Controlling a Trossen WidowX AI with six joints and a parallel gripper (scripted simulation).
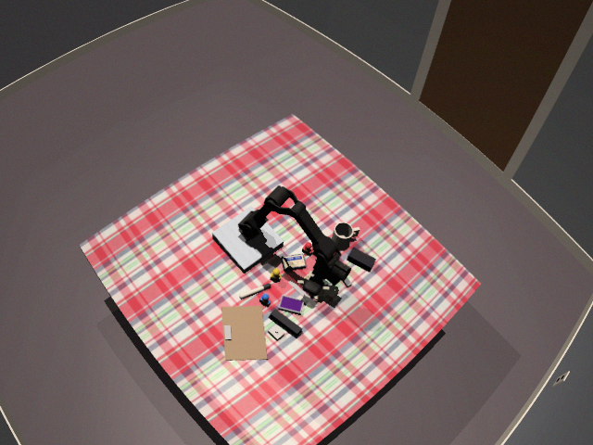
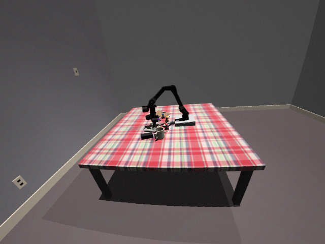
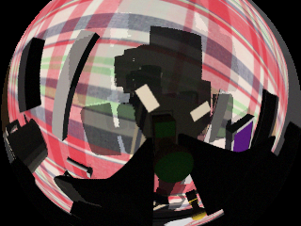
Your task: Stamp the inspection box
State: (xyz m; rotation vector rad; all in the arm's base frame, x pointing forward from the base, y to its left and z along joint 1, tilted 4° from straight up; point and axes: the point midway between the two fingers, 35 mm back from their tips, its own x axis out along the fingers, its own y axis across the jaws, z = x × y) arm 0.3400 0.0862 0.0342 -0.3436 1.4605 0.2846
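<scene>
Right now the cream card is 2 cm below my gripper tip, 1 cm to the right of it and 1 cm behind it. The rest, counted from my gripper tip: grey bar 11 cm to the left, 2 cm ahead, 1 cm below; blue-and-white pad 14 cm behind, 1 cm to the right, 1 cm below; green-knobbed PASS stamp right at my gripper tip.
</scene>
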